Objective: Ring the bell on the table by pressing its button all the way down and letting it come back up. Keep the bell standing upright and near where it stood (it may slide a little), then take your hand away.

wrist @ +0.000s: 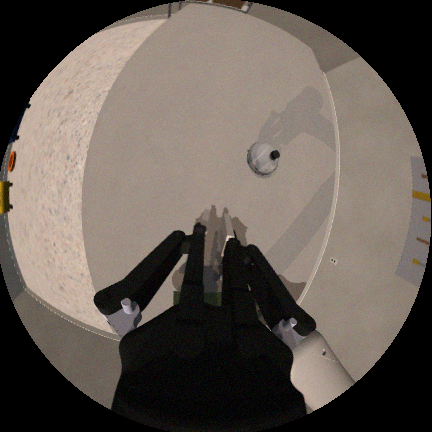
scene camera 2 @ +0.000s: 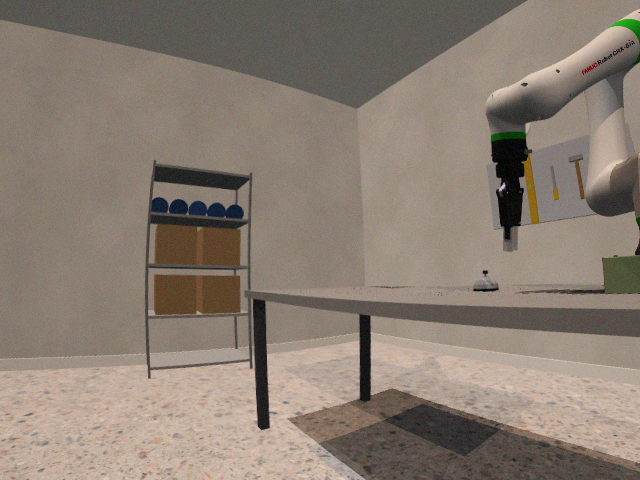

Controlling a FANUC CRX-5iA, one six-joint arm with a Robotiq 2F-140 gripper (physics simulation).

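Frame: origin at the arm's base, x ahead, y left, z up, level; centimetres.
Where they show: gripper, between the fingertips: (wrist: 214, 219) (scene camera 2: 510, 250).
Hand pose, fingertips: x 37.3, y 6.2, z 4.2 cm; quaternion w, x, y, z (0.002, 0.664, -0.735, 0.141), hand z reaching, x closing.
Each offset is from my fingertips to the top centre of the thing.
The silver bell @[dx +13.8, dy -13.3, dz -5.1 cm] (scene camera 2: 485, 284) (wrist: 261, 159) stands upright on the grey table (scene camera 2: 439, 310) (wrist: 175, 120). Its small black button @[dx +13.8, dy -13.3, dz -5.1 cm] (scene camera 2: 484, 272) (wrist: 274, 154) sticks up from the top of the dome. My gripper (scene camera 2: 510, 246) (wrist: 214, 219) points down with its fingers drawn nearly together and holds nothing. It hangs above the table, higher than the bell and apart from it. In the scene view the fingertips are above and a little to the right of the bell. In the wrist view the bell lies up and to the right of the fingertips.
A green block (scene camera 2: 621, 274) stands on the table at the right, by the arm's base. A tool board (scene camera 2: 563, 180) (wrist: 417, 225) hangs on the wall behind. A shelf rack (scene camera 2: 250, 258) with boxes and blue balls stands beyond the table's left end.
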